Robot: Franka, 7 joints.
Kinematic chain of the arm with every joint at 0, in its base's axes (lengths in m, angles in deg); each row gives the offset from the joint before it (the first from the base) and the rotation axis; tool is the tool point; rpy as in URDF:
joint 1: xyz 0 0 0.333 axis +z
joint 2: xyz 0 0 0 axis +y
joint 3: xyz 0 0 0.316 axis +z
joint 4: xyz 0.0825 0 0 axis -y
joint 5: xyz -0.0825 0 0.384 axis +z
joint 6: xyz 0 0 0 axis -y
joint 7: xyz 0.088 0 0 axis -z
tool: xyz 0 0 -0.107 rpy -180 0 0
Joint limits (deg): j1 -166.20..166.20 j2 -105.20..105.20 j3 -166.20..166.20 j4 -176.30..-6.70 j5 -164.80..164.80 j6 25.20..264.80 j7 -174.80..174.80
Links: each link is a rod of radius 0.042 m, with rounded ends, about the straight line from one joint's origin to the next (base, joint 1, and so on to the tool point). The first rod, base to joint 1, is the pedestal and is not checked.
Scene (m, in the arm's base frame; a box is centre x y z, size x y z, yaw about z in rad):
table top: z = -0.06
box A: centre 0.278 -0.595 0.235 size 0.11 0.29 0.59 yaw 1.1
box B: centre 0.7 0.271 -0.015 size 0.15 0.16 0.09 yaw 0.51
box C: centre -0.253 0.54 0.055 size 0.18 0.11 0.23 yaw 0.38
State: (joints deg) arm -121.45 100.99 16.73 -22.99 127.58 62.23 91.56
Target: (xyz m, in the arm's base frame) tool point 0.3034 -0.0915 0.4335
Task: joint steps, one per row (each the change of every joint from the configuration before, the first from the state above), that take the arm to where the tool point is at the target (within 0.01 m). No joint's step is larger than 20 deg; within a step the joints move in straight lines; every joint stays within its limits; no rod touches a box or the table.
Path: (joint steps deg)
1: 7.28 -17.28 16.83 -1.97 -12.11 3.45 -8.82
2: 7.28 -17.27 16.83 -1.97 -12.11 3.45 -8.82
3: 7.27 -17.28 16.83 -1.97 -12.11 3.45 -8.82
4: 7.28 -17.27 16.83 -1.97 -12.11 3.45 -8.82
5: 7.28 -17.28 16.83 -1.97 -12.11 3.46 -8.82
6: 7.28 -17.27 16.82 -1.97 -12.11 3.45 -8.82
7: 0.55 15.63 -7.64 -13.02 8.96 -4.53 16.84
8: 0.56 15.64 -7.65 -13.01 8.96 -4.52 16.84
9: 0.55 15.64 -7.64 -13.02 8.96 -4.52 16.84
10: 0.56 15.63 -7.65 -13.01 8.96 -4.53 16.84
11: 0.55 15.64 -7.64 -13.02 8.96 -4.52 16.84
12: -10.04 6.12 1.33 -17.90 -6.62 -3.92 -10.43
13: -10.04 6.13 1.32 -17.90 -6.62 -3.91 -10.42
14: -10.04 6.13 1.33 -17.90 -6.63 -3.92 -10.43

